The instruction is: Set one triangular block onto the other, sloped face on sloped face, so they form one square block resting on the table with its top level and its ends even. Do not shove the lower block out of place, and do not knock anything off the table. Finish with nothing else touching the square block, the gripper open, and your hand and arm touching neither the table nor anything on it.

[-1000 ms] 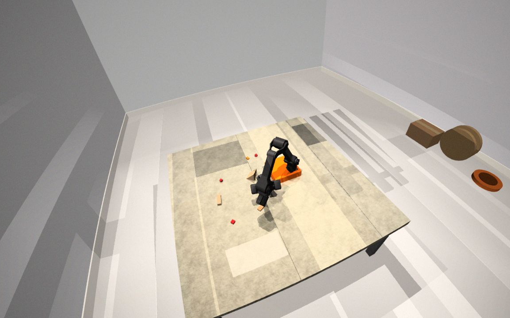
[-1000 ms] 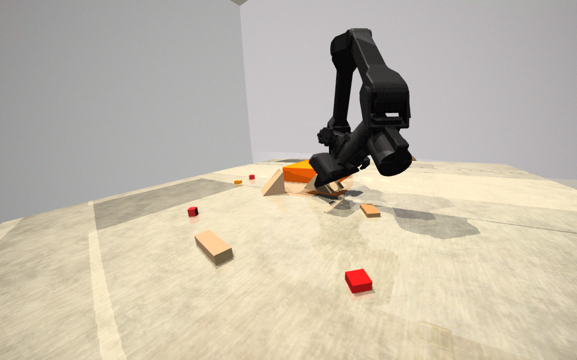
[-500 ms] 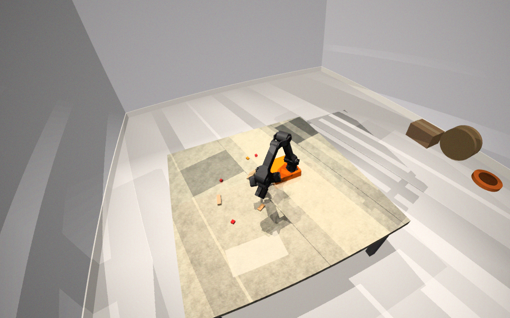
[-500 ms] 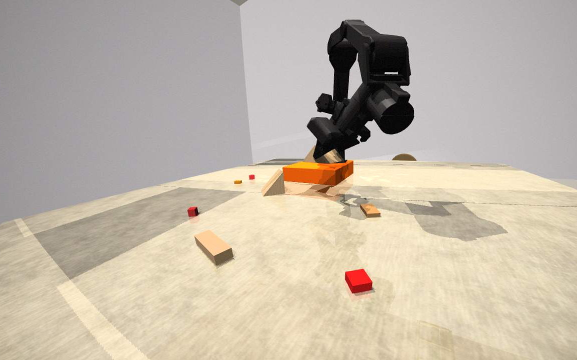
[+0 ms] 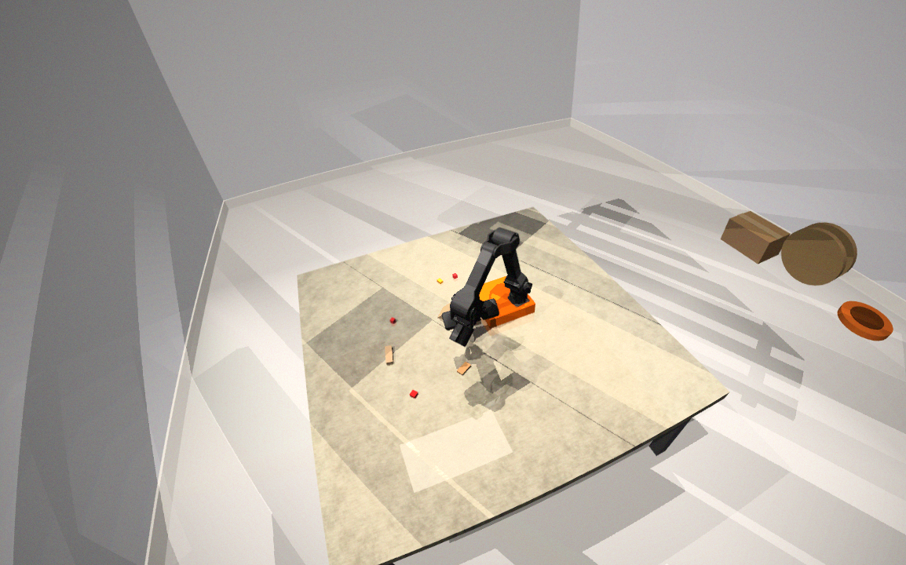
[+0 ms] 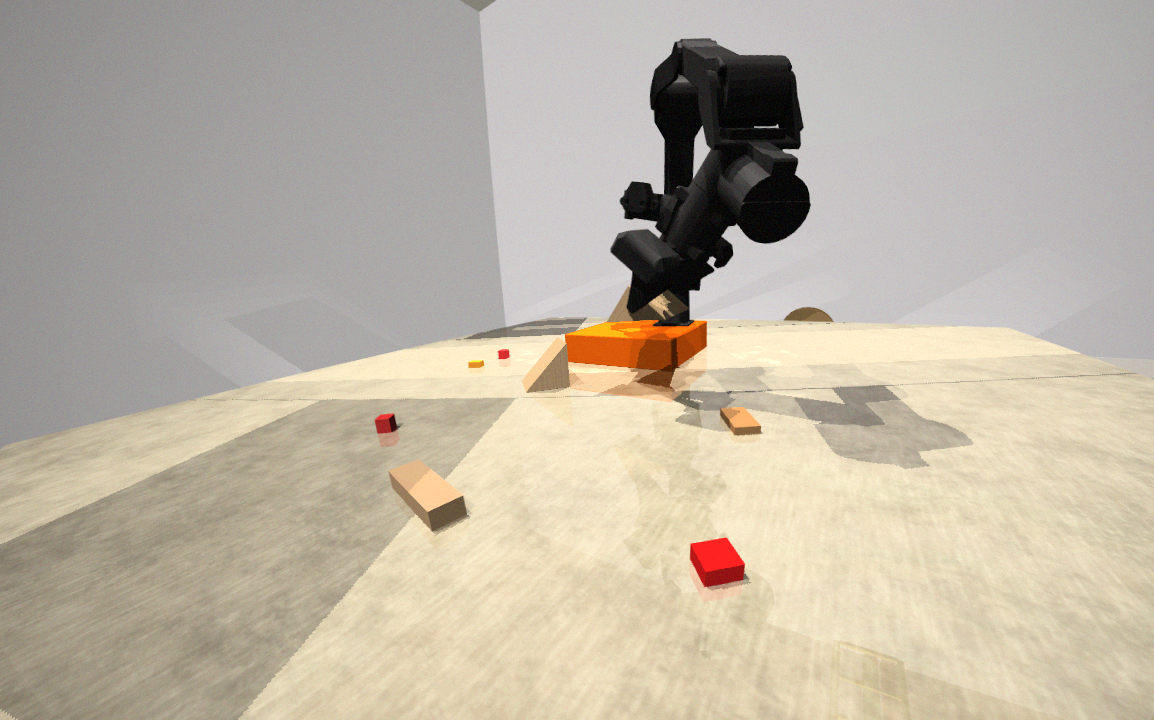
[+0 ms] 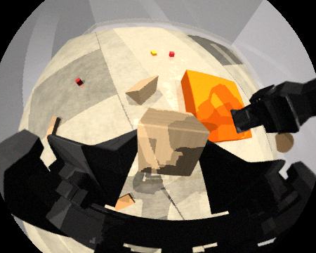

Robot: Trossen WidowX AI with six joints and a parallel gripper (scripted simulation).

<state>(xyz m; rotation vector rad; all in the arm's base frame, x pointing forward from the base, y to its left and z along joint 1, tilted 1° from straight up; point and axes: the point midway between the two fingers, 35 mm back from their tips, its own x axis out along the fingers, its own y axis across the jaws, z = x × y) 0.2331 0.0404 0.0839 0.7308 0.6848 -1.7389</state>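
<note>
My gripper tip is 13 cm to the left of the triangular block, 9 cm above it and 2 cm short of it. From my gripper tip the other things lie so: tiny dark orange piece: 33 cm to the right, 10 cm below, 3 cm behind; long tan bar: 31 cm ahead, 10 cm below, 6 cm to the right.
</note>
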